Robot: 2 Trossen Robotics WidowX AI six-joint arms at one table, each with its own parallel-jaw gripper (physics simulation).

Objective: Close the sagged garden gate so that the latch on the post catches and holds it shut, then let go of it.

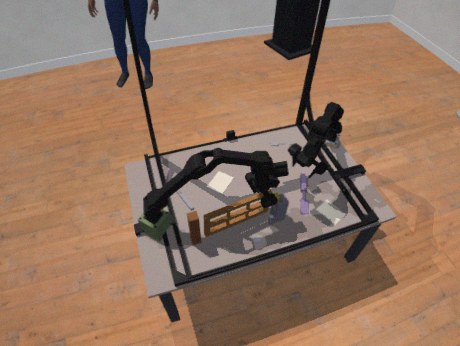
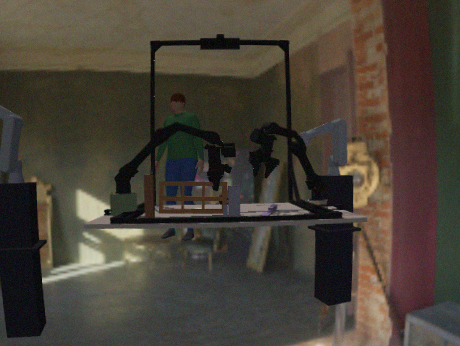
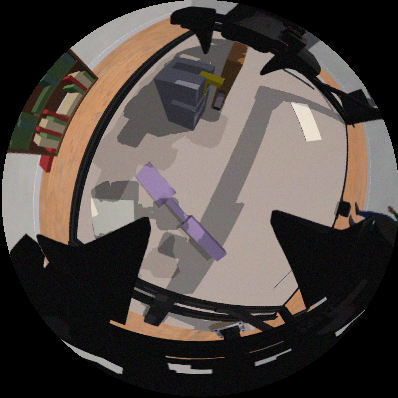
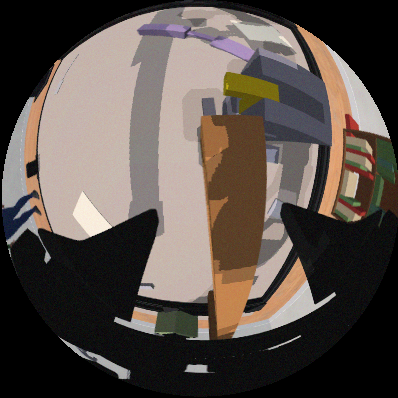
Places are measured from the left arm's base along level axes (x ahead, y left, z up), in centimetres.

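Where they show: left gripper, fingertip midpoint: (image 1: 300, 172) (image 2: 260, 177) (image 3: 212, 220); right gripper, fingertip midpoint: (image 1: 259, 200) (image 2: 215, 190); left arm's base, link origin: (image 1: 330, 137) (image 2: 316, 199) (image 3: 229, 330); right arm's base, link origin: (image 1: 153, 215) (image 2: 123, 193) (image 4: 175, 335).
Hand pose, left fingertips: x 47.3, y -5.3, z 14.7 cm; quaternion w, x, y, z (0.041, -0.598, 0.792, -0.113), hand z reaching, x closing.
Note:
Things, the pixels of their top centre, and the offset from my left fingertips. "spot": a spot on its surface instead.
- brown gate, top centre: (image 4: 270, 315) (image 3: 226, 23) (image 1: 248, 206) (image 2: 199, 180) dx +27.8, dy -13.4, dz -0.5 cm
- brown hinge post, surface spot: (image 1: 194, 229) (image 2: 147, 190) spot: dx +46.1, dy -29.2, dz -4.5 cm
- grey latch post, surface spot: (image 4: 300, 120) spot: dx +17.1, dy -4.7, dz -3.5 cm
- yellow latch, top centre: (image 4: 254, 85) (image 3: 210, 76) dx +14.2, dy -5.7, dz -3.9 cm
- purple jointed piece, top centre: (image 3: 179, 216) (image 4: 194, 27) (image 2: 269, 206) (image 1: 304, 191) dx -2.1, dy +4.1, dz -14.3 cm
- pale sheet, top centre: (image 3: 110, 219) (image 4: 262, 31) (image 1: 331, 211) dx +1.4, dy +19.7, dz -17.3 cm
- cream sheet, top centre: (image 4: 92, 223) (image 3: 307, 120) (image 1: 220, 182) dx +10.1, dy -36.3, dz -17.3 cm
The brown gate (image 1: 207, 225) (image 2: 161, 197) (image 3: 232, 65) (image 4: 237, 200) stands upright beside the brown hinge post (image 1: 194, 229) (image 2: 149, 195). Its free end is beside the grey latch post (image 1: 280, 209) (image 2: 234, 201) (image 3: 182, 95) (image 4: 300, 120). A yellow latch (image 3: 212, 78) (image 4: 250, 86) juts from the post towards that end; whether it has caught cannot be told. My right gripper (image 1: 268, 201) (image 2: 216, 186) (image 4: 221, 212) is open over the gate's free-end side; the gate shows between its fingers, ungripped. My left gripper (image 1: 303, 169) (image 2: 260, 172) (image 3: 212, 220) is open and empty above the table, away from the gate.
A purple jointed piece (image 1: 304, 206) (image 3: 156, 182) (image 4: 165, 31) lies beyond the latch post, beside a pale sheet (image 1: 331, 212) (image 3: 114, 216). A cream sheet (image 1: 220, 181) (image 3: 306, 121) lies behind the gate. A green block (image 1: 156, 227) (image 2: 123, 204) is under the right arm's base.

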